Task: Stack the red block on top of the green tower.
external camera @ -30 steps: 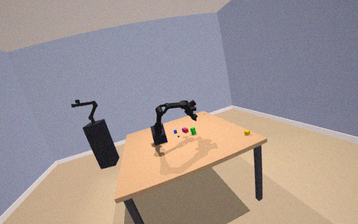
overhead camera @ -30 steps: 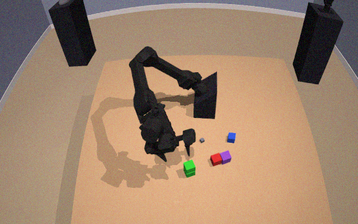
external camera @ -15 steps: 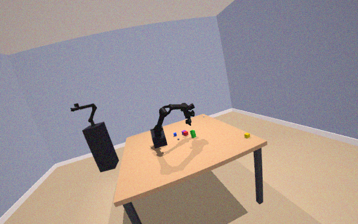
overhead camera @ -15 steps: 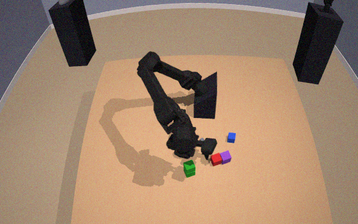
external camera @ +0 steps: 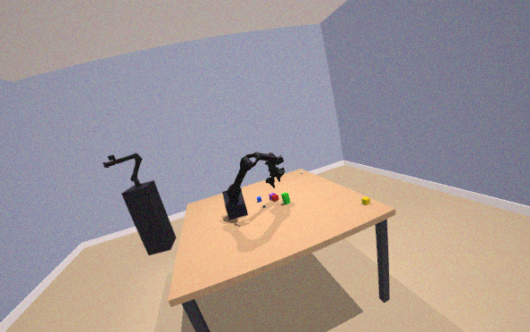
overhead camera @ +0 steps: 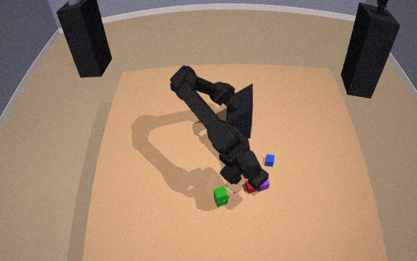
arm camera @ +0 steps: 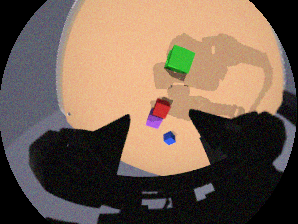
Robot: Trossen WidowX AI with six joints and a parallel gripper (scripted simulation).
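Now: gripper tip 3 cm past the red block, 3 cm to the right of it and 11 cm above it. From my gripper tip the other things lie so: blue block 16 cm behind, 10 cm to the left, 12 cm below; then purple block 5 cm behind, 7 cm to the left, 11 cm below; then yellow block 48 cm ahead, 44 cm to the right, 12 cm below.
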